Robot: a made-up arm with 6 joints.
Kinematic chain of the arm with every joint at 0, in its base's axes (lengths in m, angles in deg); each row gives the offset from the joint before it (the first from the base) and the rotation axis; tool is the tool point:
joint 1: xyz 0 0 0.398 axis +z
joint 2: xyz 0.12 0 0 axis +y
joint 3: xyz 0 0 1.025 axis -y
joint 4: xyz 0 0 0.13 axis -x
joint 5: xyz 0.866 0 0 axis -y
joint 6: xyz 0.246 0 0 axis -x
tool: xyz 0 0 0
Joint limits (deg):
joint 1: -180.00..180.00
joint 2: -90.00..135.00
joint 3: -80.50..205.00
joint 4: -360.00..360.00
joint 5: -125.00..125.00
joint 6: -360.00..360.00
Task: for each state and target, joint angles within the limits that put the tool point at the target. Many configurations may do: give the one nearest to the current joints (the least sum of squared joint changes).
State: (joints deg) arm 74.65 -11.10 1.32 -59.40 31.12 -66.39
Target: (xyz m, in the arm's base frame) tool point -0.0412 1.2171 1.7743
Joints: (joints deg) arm 96.34 2.80 11.51 -57.12 26.87 -66.39
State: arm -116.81 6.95 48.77 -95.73 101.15 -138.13
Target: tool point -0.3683 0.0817 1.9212
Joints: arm -155.42 -21.04 18.74 -101.39 109.38 -138.13
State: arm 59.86 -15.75 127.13 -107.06 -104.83 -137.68
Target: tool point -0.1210 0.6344 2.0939
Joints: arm 79.73 30.47 111.02 -99.78 -106.69 -137.68
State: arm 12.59 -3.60 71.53 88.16 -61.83 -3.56
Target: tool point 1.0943 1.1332 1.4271
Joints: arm 54.12 28.45 31.52 76.53 -68.36 -3.56
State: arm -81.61 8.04 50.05 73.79 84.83 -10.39
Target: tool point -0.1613 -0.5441 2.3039
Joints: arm -128.34 2.67 55.66 61.57 77.21 -10.39
